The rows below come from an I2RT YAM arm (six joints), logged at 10 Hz.
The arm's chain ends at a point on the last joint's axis. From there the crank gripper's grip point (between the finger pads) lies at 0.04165 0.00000 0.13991 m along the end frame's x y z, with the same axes.
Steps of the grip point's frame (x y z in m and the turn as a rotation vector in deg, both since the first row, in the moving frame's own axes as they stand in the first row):
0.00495 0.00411 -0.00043 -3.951 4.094 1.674
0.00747 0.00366 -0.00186 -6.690 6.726 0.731
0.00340 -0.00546 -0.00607 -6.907 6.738 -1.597
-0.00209 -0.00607 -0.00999 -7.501 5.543 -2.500
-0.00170 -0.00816 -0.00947 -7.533 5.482 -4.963
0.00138 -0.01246 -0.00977 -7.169 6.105 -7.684
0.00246 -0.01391 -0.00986 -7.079 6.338 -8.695
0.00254 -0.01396 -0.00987 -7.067 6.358 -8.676
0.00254 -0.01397 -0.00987 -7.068 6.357 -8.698
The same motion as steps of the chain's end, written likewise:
-0.00476 -0.00678 0.00327 -3.951 4.094 1.674
-0.00849 -0.01295 0.00495 -6.690 6.726 0.731
-0.01290 -0.02057 0.00071 -6.907 6.738 -1.597
-0.01573 -0.02193 -0.00425 -7.501 5.543 -2.500
-0.01546 -0.02202 -0.00390 -7.533 5.482 -4.963
-0.01398 -0.02302 -0.00383 -7.169 6.105 -7.684
-0.01346 -0.02333 -0.00376 -7.079 6.338 -8.695
-0.01343 -0.02336 -0.00376 -7.067 6.358 -8.676
-0.01342 -0.02336 -0.00376 -7.068 6.357 -8.698

